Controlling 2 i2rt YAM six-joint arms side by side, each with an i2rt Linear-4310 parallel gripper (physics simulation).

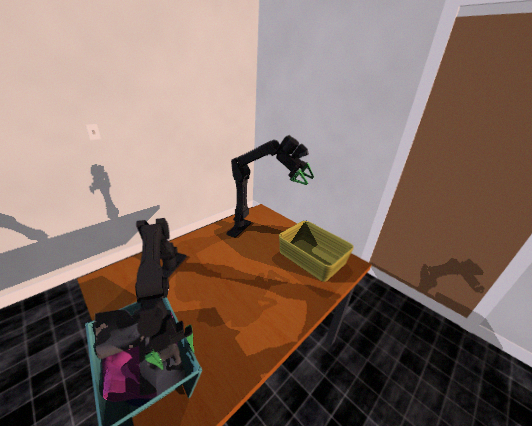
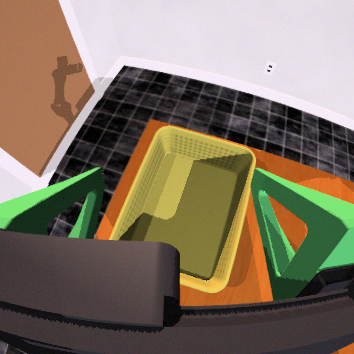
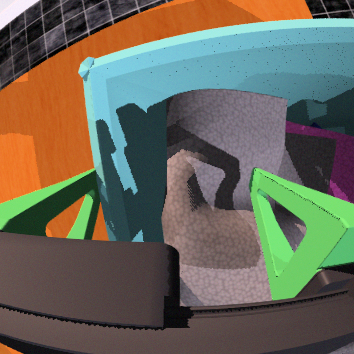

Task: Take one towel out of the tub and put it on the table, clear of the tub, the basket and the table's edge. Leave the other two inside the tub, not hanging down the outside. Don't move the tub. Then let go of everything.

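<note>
The teal tub (image 1: 95,360) (image 3: 200,55) stands at the near end of the table (image 1: 270,325) (image 3: 55,105). Inside lie a crumpled grey towel (image 1: 112,337) (image 3: 255,120), partly brownish in the light, and a magenta towel (image 1: 115,375) (image 3: 345,155). A small dark blue patch shows beneath the magenta one. My right gripper (image 1: 172,348) (image 3: 175,175) is open and empty, low over the tub near one corner, with grey cloth below and between its spread fingers. Its arm hides part of the towels. My left gripper (image 1: 308,179) (image 2: 177,175) is open and empty, high above the basket.
The yellow basket (image 1: 327,265) (image 2: 215,286) is empty and stands toward the far end of the table. The tub's wall rises close to the right gripper's fingers. The table's long edge runs from beside the basket down past the tub.
</note>
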